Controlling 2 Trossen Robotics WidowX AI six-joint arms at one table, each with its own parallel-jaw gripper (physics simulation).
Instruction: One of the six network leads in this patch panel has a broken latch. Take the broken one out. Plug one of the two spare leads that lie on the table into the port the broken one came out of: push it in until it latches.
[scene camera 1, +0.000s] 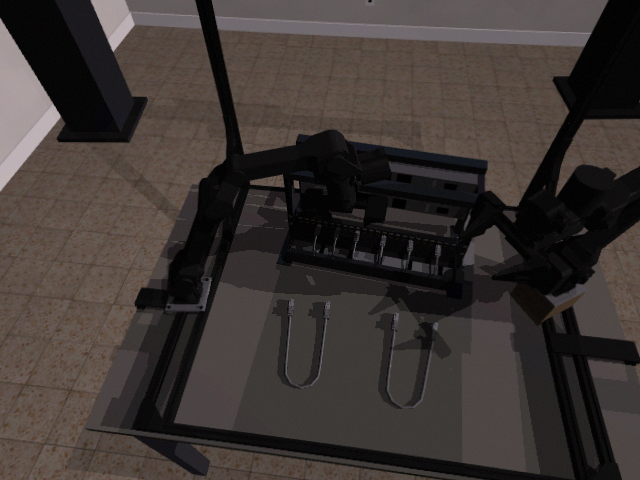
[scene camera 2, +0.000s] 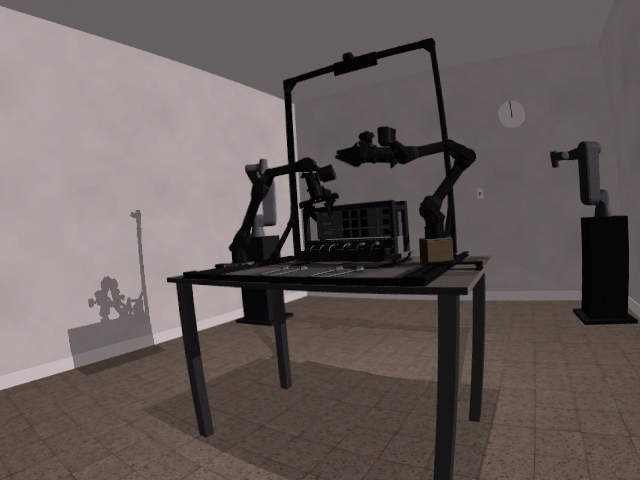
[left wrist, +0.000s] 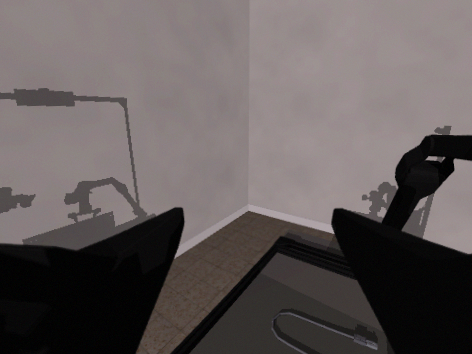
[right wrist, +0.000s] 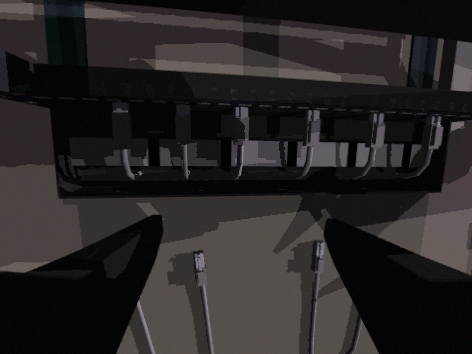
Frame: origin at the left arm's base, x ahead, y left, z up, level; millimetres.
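Seen in the pictures: left gripper, fingertip midpoint: (scene camera 1: 475, 257) (scene camera 2: 335, 154) (left wrist: 257, 216); right gripper, fingertip midpoint: (scene camera 1: 348, 223) (scene camera 2: 323, 219) (right wrist: 244, 225); left arm's base, origin of the base link: (scene camera 2: 435, 238); right arm's base, origin of the base link: (scene camera 1: 188, 293) (scene camera 2: 239, 263).
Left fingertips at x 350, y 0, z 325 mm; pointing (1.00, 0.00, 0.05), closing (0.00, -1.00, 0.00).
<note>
Pixels of each thing's top centre, then the offset from my left fingertips to it. "pt": a spot on its surface instead.
- patch panel, surface spot: (right wrist: 260, 85) pt dz -331, dx -31, dy -359 mm
- plug, middle of its top: (right wrist: 316, 121) (scene camera 1: 383, 237) dz -332, dx -56, dy -301 mm
- dark rack, middle of its top: (scene camera 1: 382, 180) (scene camera 2: 346, 204) dz -165, dx -60, dy -348 mm
The patch panel (right wrist: 260, 85) holds a row of grey network leads; one plug (right wrist: 313, 131) (scene camera 1: 382, 241) is near the middle. The two leftmost plugs (right wrist: 121, 124) (right wrist: 183, 125) look darker in the right wrist view. I cannot tell which latch is broken. Two U-shaped spare leads (scene camera 1: 285, 351) (scene camera 1: 387, 369) lie on the table in front, plugs towards the panel. My right gripper (right wrist: 244, 225) (scene camera 2: 319, 211) is open and empty, above the panel's left part. My left gripper (left wrist: 257, 216) (scene camera 2: 337, 156) is open and empty, raised high at the right.
The panel stands in a dark rack (scene camera 1: 439, 160) at the back of the table. A wooden block (scene camera 1: 535, 304) (scene camera 2: 436, 251) is at the left arm's base. Dark rails (scene camera 1: 320, 443) run along the table's edges. A tall gantry frame (scene camera 2: 289, 139) rises behind the arms.
</note>
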